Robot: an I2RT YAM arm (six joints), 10 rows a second.
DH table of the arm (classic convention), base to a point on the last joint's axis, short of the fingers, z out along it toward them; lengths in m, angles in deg. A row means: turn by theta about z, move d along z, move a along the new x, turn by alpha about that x. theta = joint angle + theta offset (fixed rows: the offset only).
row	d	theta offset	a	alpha
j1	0.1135	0	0.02	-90
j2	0	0	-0.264	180
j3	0	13.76	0.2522	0
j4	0	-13.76	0.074	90
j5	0	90	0	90
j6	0.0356	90	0	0
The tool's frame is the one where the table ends.
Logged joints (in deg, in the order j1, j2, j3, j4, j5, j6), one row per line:
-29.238, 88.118, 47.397, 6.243, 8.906, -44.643
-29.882, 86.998, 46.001, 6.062, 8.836, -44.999
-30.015, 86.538, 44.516, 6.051, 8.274, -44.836
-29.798, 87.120, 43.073, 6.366, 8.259, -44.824
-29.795, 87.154, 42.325, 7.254, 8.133, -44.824
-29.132, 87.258, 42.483, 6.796, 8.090, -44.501
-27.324, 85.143, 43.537, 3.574, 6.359, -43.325
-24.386, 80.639, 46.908, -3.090, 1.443, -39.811
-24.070, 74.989, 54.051, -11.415, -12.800, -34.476
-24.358, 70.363, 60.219, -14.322, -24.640, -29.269
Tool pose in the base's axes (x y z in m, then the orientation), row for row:
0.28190, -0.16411, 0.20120, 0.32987, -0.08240, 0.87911, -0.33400
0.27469, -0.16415, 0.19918, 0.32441, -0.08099, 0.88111, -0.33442
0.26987, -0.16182, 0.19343, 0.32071, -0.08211, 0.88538, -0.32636
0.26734, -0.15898, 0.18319, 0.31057, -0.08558, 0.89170, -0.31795
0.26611, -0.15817, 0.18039, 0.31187, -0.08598, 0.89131, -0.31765
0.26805, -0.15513, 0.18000, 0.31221, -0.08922, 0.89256, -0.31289
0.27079, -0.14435, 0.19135, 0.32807, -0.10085, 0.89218, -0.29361
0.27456, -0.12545, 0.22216, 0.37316, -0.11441, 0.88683, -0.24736
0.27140, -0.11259, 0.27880, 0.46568, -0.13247, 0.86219, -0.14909
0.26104, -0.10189, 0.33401, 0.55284, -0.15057, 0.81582, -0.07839
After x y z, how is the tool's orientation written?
As a quaternion, w x y z.
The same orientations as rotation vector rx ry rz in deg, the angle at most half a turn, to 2 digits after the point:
-12.35, 131.75, -50.06
-12.17, 132.40, -50.25
-12.36, 133.28, -49.13
-12.95, 134.91, -48.10
-13.00, 134.76, -48.03
-13.49, 134.93, -47.30
-15.13, 133.83, -44.04
-16.79, 130.17, -36.31
-18.64, 121.29, -20.97
-20.40, 110.51, -10.62

